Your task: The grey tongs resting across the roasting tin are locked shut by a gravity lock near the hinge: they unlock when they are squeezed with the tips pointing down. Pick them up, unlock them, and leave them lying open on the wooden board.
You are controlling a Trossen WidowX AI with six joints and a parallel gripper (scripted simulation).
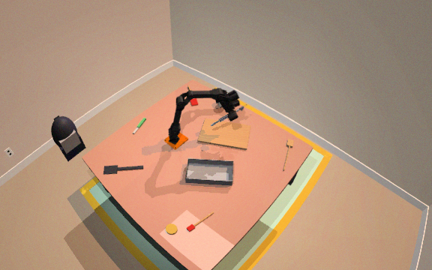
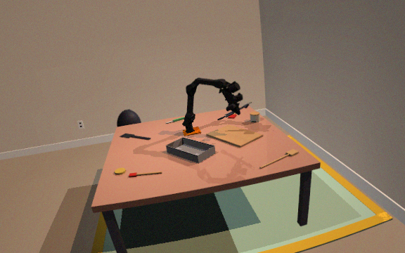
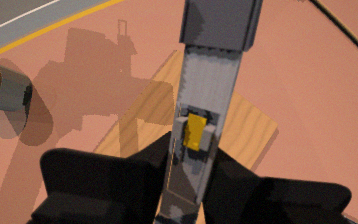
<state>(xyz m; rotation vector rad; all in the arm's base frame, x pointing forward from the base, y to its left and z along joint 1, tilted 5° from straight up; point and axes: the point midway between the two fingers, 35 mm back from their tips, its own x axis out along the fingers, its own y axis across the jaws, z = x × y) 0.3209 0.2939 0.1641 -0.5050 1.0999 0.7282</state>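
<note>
My gripper tip is now 160 mm above the wooden board, 40 mm to the left of it and 40 mm past it. The rest, counted from my gripper tip: tin 410 mm to the right, 140 mm below, 50 mm ahead; then yellow disc 890 mm to the right, 160 mm below, 80 mm ahead; then yellow lock piece 40 mm above.
</note>
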